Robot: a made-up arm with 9 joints.
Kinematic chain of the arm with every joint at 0, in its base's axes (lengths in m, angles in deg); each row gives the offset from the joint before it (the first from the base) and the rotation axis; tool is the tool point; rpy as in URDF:
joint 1: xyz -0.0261 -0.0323 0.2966 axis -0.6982 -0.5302 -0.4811
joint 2: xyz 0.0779 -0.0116 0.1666 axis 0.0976 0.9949 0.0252
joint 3: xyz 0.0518 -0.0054 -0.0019 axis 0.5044 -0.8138 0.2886
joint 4: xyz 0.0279 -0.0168 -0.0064 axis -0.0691 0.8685 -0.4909
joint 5: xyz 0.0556 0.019 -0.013 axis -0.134 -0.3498 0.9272
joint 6: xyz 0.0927 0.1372 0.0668 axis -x
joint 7: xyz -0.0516 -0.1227 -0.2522 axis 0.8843 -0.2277 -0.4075
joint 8: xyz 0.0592 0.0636 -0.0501 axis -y
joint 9: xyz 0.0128 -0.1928 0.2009 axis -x
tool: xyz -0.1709 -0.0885 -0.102 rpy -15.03 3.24 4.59
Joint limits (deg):
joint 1: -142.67..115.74
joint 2: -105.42..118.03
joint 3: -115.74..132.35
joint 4: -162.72..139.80
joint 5: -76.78..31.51
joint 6: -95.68..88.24
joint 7: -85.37..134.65
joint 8: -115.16..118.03
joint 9: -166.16..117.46
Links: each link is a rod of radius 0.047 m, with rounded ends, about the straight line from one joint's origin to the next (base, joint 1, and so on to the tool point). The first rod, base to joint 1, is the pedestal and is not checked.
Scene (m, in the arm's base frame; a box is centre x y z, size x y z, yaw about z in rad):
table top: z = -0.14
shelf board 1: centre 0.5 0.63 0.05 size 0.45 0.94 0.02 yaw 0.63
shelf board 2: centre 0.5 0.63 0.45 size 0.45 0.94 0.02 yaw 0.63
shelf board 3: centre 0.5 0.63 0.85 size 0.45 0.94 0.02 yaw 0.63
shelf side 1: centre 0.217 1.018 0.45 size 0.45 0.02 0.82 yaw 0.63
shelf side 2: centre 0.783 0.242 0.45 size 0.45 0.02 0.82 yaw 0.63
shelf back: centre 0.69 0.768 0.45 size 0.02 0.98 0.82 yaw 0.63
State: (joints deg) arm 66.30 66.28 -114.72 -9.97 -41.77 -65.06 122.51 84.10 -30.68
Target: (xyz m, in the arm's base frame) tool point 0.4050 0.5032 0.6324
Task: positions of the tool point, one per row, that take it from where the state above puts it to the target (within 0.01 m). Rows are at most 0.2 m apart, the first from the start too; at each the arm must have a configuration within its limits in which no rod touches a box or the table.
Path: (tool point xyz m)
1: -0.5546 -0.0318 0.2312
2: -0.6113 0.0554 0.3575
3: -0.6182 0.1682 0.4861
4: -0.5700 0.2920 0.6041
5: -0.4681 0.4109 0.7003
6: -0.3204 0.5089 0.7649
7: -0.1407 0.5726 0.7916
8: 0.0534 0.5935 0.7777
9: 0.2416 0.5691 0.7233
10: 0.4050 0.5032 0.6324

